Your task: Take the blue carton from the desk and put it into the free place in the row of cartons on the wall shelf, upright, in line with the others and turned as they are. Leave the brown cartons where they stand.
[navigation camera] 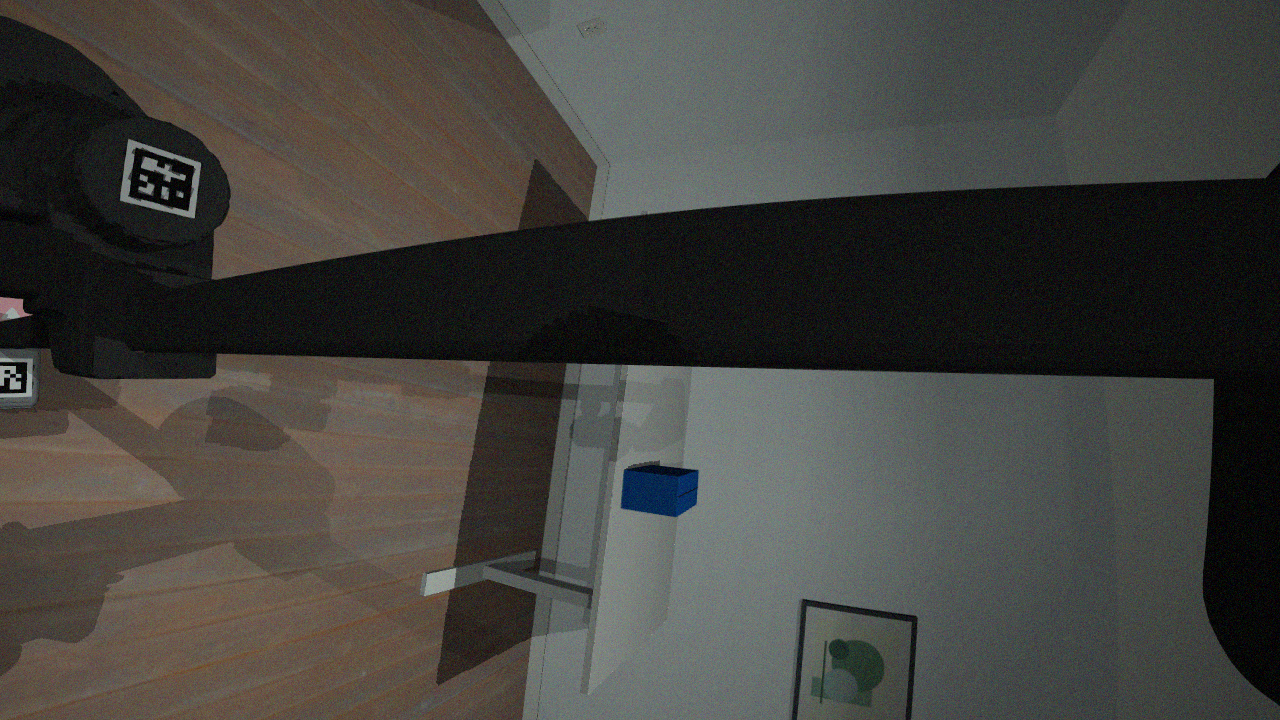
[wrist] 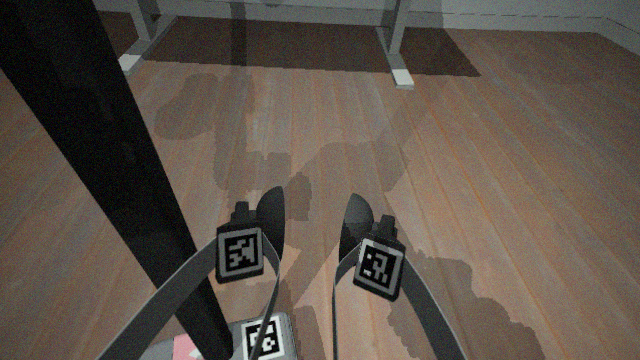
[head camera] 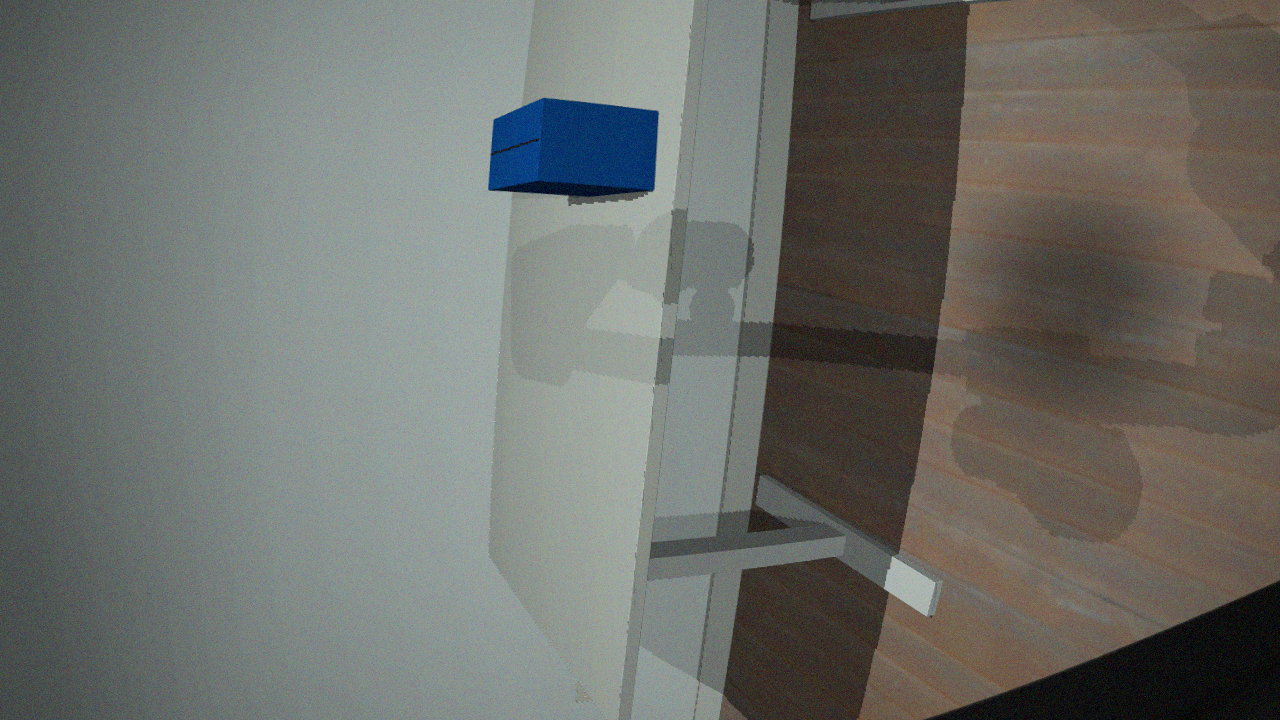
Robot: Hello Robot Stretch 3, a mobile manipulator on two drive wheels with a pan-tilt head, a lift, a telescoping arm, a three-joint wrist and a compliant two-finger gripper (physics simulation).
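Frame: origin at the robot's base, x ahead, y left, z up, level; millimetres.
Where they show: gripper, fingertip midpoint: [wrist: 315,215].
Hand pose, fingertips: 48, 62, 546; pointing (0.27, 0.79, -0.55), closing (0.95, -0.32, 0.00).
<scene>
After its pixels a point has its place, as x, y, z.
The blue carton [head camera: 597,152] @[316, 1236, 812] [navigation camera: 650,490] @[320, 1236, 813] stands on the pale desk [head camera: 572,465] @[-154, 1567, 720] [navigation camera: 626,608] @[754, 1298, 720], seen sideways in the head and navigation views. A thin dark line runs across its upper face. In the wrist view my gripper [wrist: 315,215] @[48, 62, 546] is open above the wooden floor, its two dark fingertips apart and with no object between them. It is well away from the carton, which does not show in the wrist view. The wall shelf and the brown cartons do not show in these views.
Desk feet with white ends [head camera: 913,583] [navigation camera: 438,582] [wrist: 402,77] stand on the floor. A black pole [wrist: 100,125] crosses the left of the wrist view. A black robot part [navigation camera: 805,277] @[-70, 116, 1245] spans the navigation view. A framed picture [navigation camera: 854,610] @[908, 1861, 1486] hangs on the wall.
</scene>
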